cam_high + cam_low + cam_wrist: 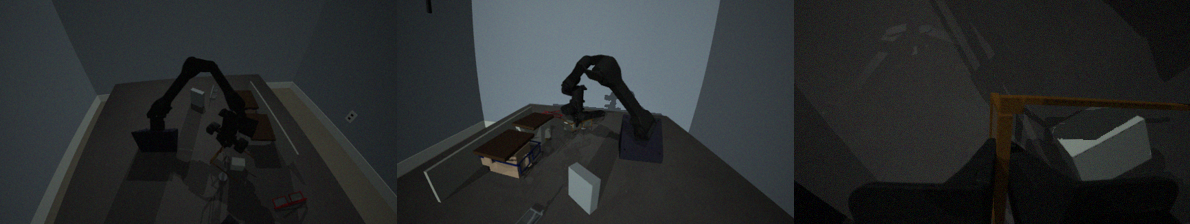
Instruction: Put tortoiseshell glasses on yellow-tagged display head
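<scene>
Right now the small white cube is 8 cm to the right of my gripper tip, 5 cm ahead of it and 3 cm below it. From my gripper tip the other things lie so: white head 17 cm ahead, 7 cm to the left; then white peg stand 12 cm to the right, 4 cm below, 3 cm behind; then tan head 29 cm to the left, 17 cm ahead.
</scene>
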